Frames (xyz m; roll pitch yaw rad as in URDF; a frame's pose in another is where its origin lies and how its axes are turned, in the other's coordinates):
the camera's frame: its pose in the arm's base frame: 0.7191 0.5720 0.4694 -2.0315 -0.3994 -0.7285
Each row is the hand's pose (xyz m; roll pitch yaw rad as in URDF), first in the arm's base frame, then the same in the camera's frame.
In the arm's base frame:
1: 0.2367 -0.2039 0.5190 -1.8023 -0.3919 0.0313
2: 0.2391 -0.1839 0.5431 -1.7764 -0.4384 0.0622
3: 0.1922 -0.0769 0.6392 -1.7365 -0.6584 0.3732
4: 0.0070 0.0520 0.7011 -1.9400 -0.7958 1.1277
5: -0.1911 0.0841 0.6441 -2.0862 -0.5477 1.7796
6: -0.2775 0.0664 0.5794 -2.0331 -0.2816 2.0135
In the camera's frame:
1: 0.1636 0.4138 -0.7995 0.6639 -0.5581 -0.4446
2: 0.1623 0.3825 -0.7966 0.7333 -0.5384 -0.5040
3: 0.1018 0.2446 -0.8108 1.1216 -0.4591 -0.8855
4: -0.0805 0.1276 -0.8991 1.6514 -0.2783 -1.4705
5: -0.2585 0.1637 -1.0017 2.0351 -0.1207 -2.0204
6: -0.3322 0.2301 -1.0477 2.2158 -0.0680 -2.3587

